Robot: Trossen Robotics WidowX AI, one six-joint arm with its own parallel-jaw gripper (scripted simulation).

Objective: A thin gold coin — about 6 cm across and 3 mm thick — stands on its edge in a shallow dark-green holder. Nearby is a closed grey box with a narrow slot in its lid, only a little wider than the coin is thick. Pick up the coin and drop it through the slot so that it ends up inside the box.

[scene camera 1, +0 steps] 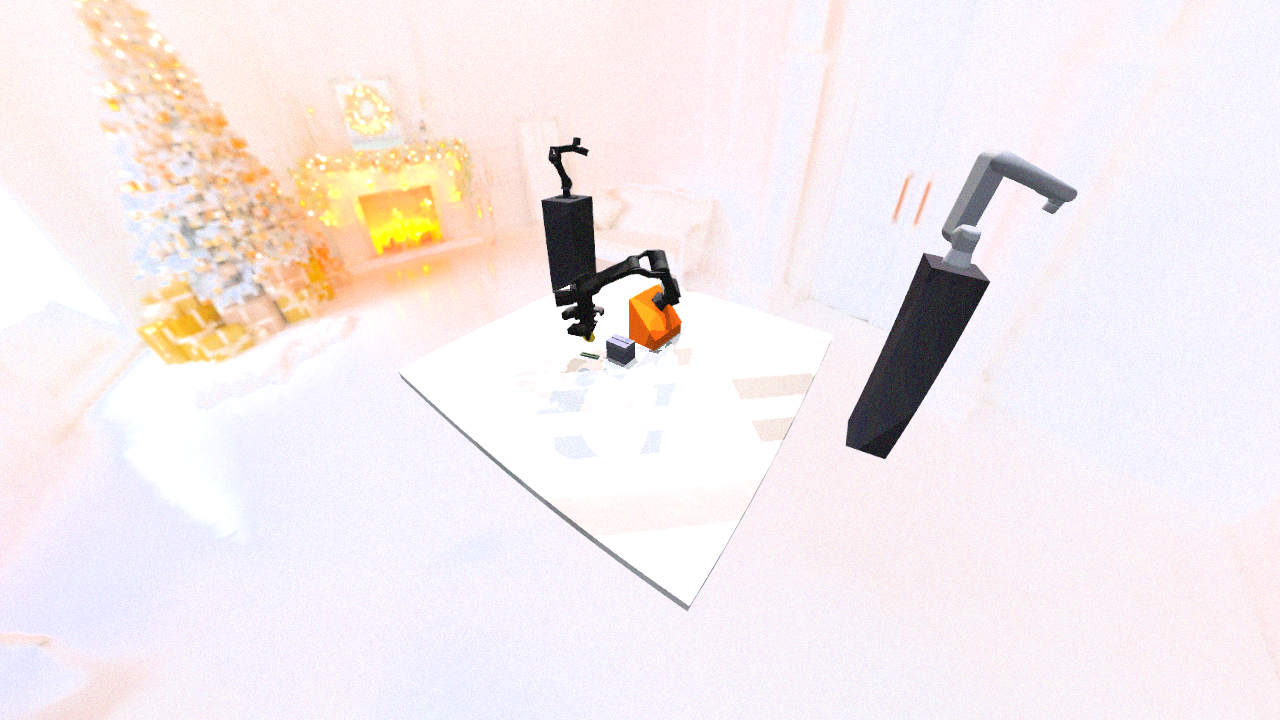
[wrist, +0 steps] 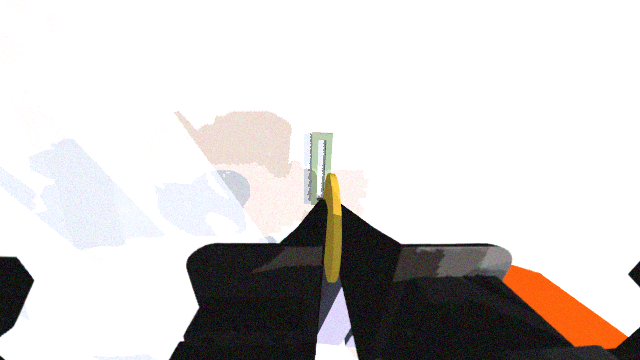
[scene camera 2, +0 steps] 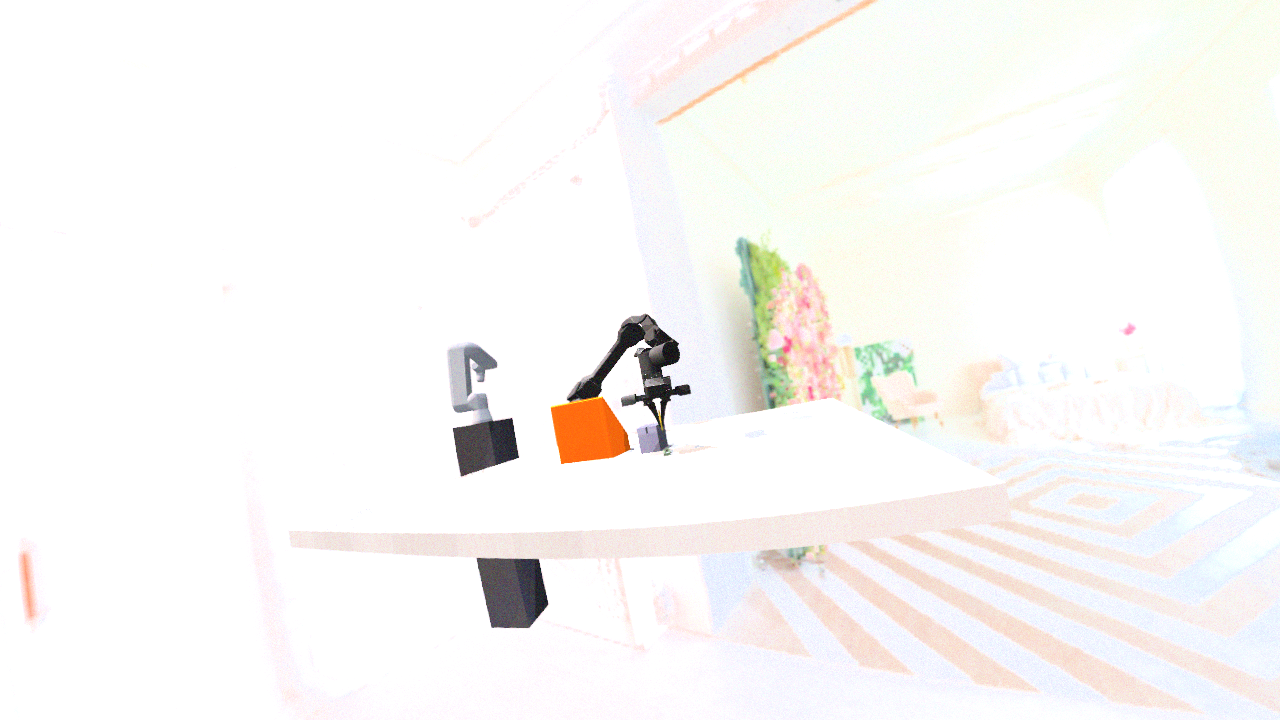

Labels:
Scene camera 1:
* my gripper: 588,340
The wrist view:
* my gripper: 327,206
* gold coin: 332,259, held by my gripper
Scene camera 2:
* my gripper: 661,426

